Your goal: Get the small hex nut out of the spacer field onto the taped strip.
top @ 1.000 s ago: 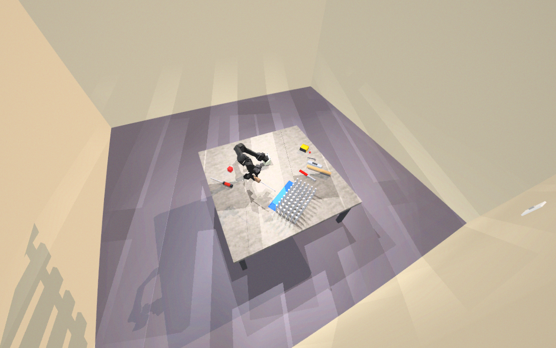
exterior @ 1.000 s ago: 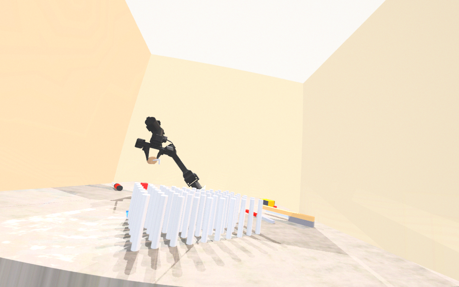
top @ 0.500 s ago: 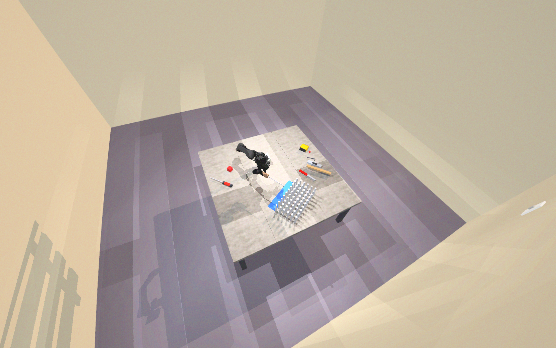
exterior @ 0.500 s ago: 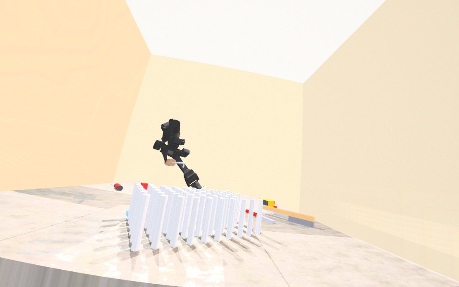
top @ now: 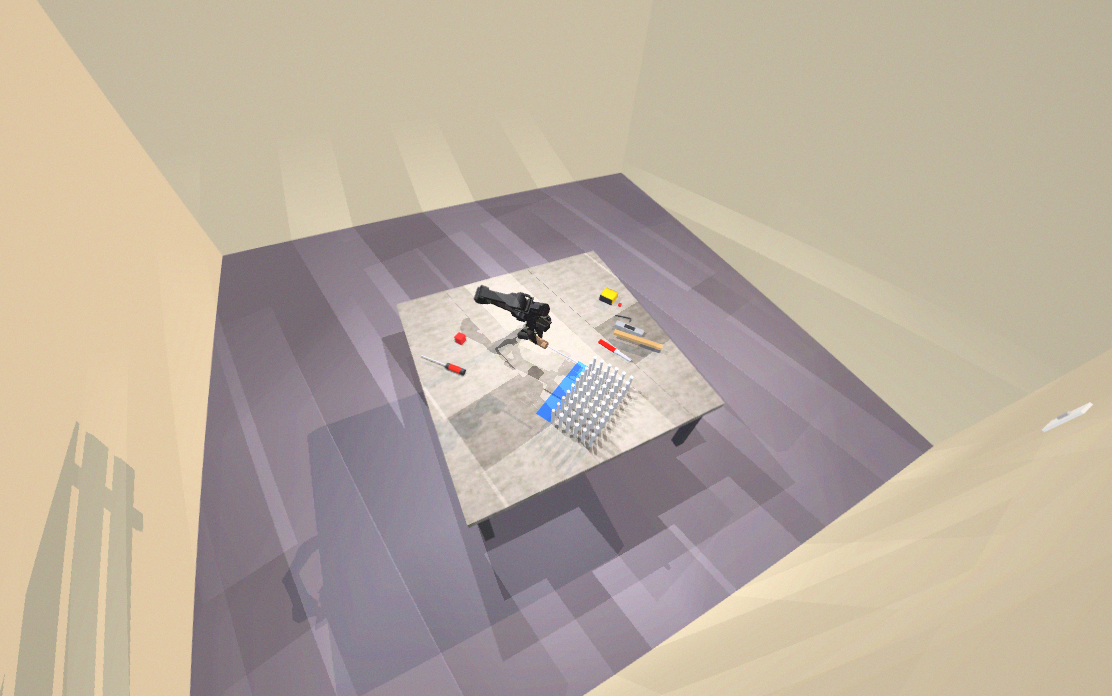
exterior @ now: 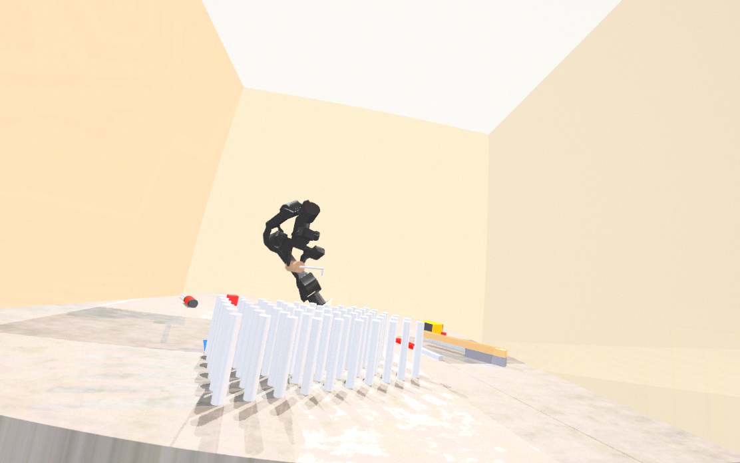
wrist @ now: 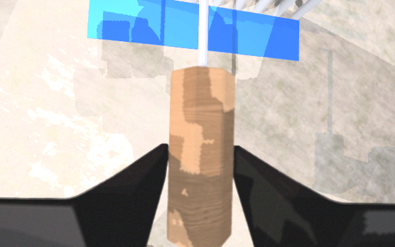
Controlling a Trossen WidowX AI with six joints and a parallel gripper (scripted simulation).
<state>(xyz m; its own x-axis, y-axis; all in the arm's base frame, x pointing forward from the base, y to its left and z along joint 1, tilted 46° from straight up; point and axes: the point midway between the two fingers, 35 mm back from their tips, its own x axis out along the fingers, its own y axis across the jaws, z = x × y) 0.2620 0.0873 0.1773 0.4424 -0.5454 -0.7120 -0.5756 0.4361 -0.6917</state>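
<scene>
The blue taped strip is 17 cm ahead of my gripper tip, 8 cm to the left of it and 19 cm below it. From my gripper tip the other things lie so: red-handled tool 4 cm ahead, 42 cm to the left, 19 cm below; then tool with pale metal rod 8 cm ahead, 6 cm to the left; then red block 28 cm behind, 34 cm to the right, 17 cm below.
</scene>
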